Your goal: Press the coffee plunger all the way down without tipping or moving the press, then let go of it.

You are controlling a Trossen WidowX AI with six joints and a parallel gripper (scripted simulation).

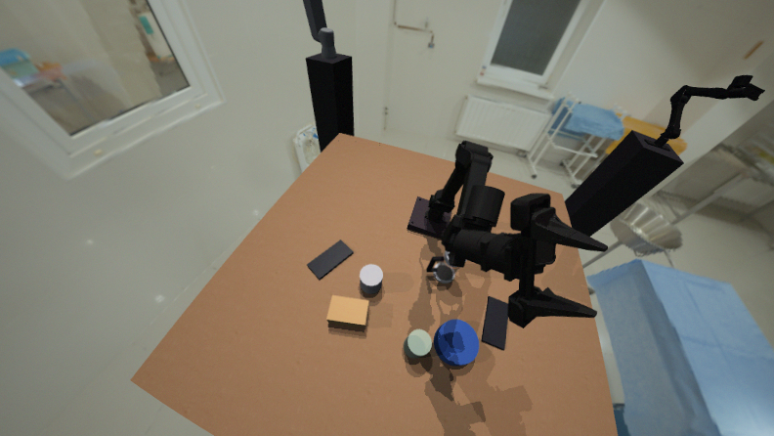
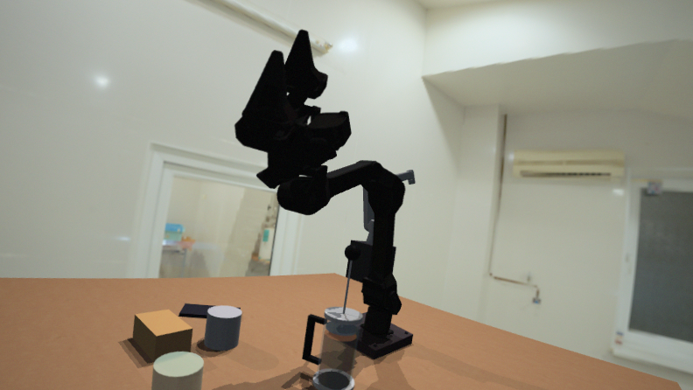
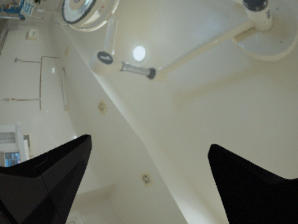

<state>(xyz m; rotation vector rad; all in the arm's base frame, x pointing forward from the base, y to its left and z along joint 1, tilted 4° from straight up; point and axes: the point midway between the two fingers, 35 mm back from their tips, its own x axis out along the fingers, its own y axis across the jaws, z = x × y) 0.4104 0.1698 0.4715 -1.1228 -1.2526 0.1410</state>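
My gripper tip is 380 mm above the glass coffee press, 210 mm past it and 120 mm to the left of it. Round my gripper tip: grey cylinder (470 mm below, 320 mm to the right, 60 mm behind); then orange box (480 mm below, 330 mm to the right, 50 mm ahead); then pale green cylinder (460 mm below, 110 mm to the right, 50 mm ahead).
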